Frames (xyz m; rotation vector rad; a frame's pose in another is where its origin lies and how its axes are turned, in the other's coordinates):
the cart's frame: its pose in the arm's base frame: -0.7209 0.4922 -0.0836 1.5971 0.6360 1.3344
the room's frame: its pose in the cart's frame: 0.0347 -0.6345 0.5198 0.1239 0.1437 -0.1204
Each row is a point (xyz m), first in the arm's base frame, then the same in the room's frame.
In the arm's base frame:
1: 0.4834 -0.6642 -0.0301
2: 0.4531 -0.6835 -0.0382
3: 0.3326 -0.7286 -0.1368
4: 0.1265 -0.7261 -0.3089
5: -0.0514 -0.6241 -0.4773
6: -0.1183 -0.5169 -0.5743
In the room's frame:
1: -0.8959 0.9987 0.7590
2: -0.9210 0.9986 0.7321
3: -1.0156 0.9253 0.6228
4: -1.1052 0.7682 0.4243
5: -1.0975 0.5784 0.2390
6: -1.0431 0.4509 0.1605

